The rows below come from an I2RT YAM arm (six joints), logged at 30 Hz.
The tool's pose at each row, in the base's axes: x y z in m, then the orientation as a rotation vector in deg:
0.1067 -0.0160 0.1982 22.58 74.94 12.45
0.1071 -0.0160 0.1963 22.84 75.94 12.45
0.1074 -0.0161 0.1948 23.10 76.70 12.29
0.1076 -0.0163 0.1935 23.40 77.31 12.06
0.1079 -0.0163 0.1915 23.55 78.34 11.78
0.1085 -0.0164 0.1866 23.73 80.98 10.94
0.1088 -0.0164 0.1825 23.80 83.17 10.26
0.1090 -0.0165 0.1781 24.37 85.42 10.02
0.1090 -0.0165 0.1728 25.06 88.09 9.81
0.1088 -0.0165 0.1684 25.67 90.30 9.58
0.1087 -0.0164 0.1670 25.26 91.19 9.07
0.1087 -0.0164 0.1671 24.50 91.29 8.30
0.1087 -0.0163 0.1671 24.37 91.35 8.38
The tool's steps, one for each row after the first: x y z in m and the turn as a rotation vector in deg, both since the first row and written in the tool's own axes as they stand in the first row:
0.0018 -0.0007 0.0000 0.36 0.97 0.02
0.0032 -0.0014 0.0000 0.77 1.67 -0.04
0.0043 -0.0021 -0.0001 1.22 2.20 -0.11
0.0062 -0.0029 -0.0002 1.65 3.14 -0.35
0.0107 -0.0049 -0.0006 2.68 5.53 -1.15
0.0144 -0.0065 -0.0012 3.47 7.52 -1.85
0.0183 -0.0084 -0.0019 4.40 9.65 -1.95
0.0231 -0.0105 -0.0029 5.46 12.19 -2.00
0.0269 -0.0123 -0.0040 6.39 14.29 -2.06
0.0282 -0.0127 -0.0045 6.52 15.06 -2.74
0.0281 -0.0127 -0.0044 6.41 15.02 -3.70
0.0282 -0.0126 -0.0044 6.29 15.10 -3.73

